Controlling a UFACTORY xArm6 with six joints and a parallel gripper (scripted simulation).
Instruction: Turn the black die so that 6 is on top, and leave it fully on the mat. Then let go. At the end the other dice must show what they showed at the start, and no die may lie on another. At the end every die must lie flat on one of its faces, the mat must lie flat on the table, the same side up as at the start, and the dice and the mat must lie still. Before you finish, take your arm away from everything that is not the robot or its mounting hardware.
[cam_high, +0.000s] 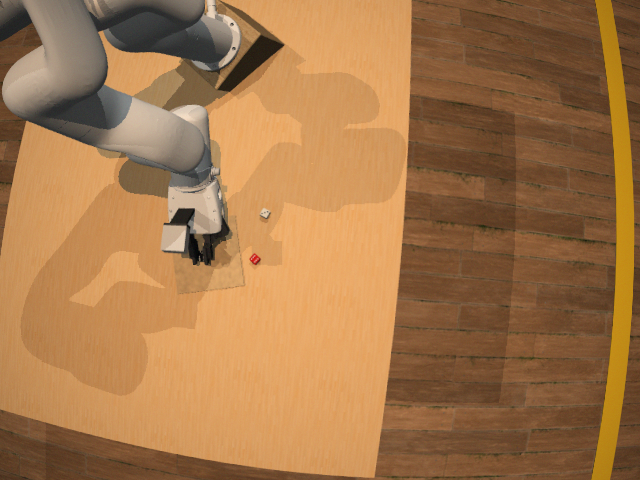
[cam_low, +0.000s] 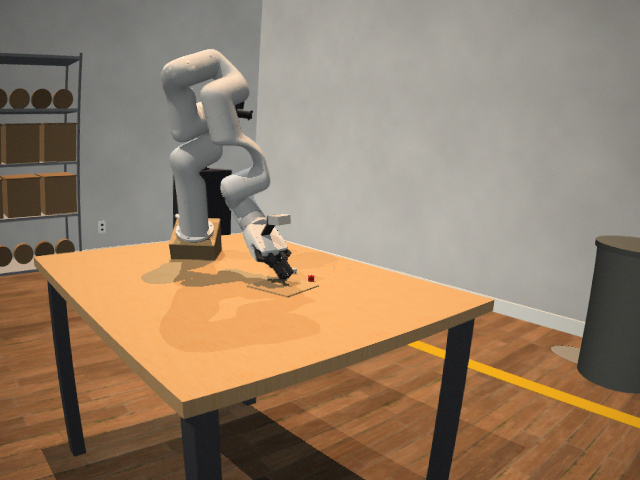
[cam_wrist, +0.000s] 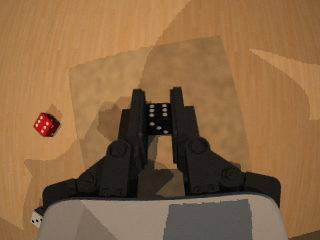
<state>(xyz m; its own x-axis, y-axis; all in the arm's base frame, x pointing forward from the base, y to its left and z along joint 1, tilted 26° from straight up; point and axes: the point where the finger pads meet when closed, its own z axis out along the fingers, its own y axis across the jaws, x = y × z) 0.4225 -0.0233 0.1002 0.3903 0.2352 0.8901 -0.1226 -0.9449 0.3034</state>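
The black die is 10 mm ahead of my hand and 10 mm below it. Also, from my hand: tan mat 40 mm below; red die 20 mm ahead, 100 mm to the left, 40 mm below; white die 70 mm behind, 130 mm to the left, 40 mm below.
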